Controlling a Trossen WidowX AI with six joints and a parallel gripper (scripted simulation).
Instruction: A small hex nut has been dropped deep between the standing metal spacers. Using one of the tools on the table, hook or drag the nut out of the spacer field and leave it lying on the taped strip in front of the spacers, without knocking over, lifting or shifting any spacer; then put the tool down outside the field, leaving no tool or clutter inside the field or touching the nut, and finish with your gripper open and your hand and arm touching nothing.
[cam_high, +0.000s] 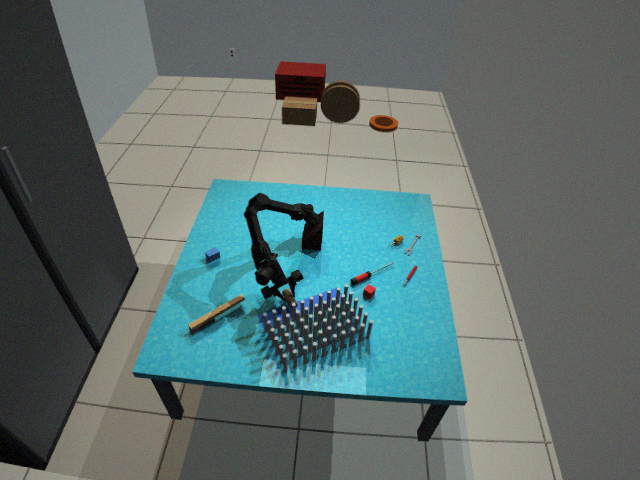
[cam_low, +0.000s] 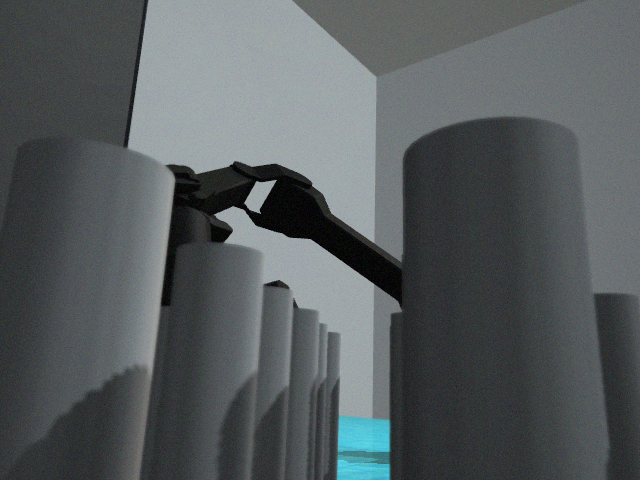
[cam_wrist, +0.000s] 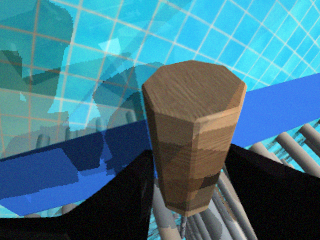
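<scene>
My gripper tip is now 1 cm short of the blue taped strip, 6 cm to the right of it and 3 cm above it. Also, from my gripper tip: red cube (13 cm behind, 34 cm to the left, 2 cm below); blue cube (20 cm behind, 43 cm to the right, 2 cm below); yellow object (50 cm behind, 44 cm to the left, 2 cm below).
</scene>
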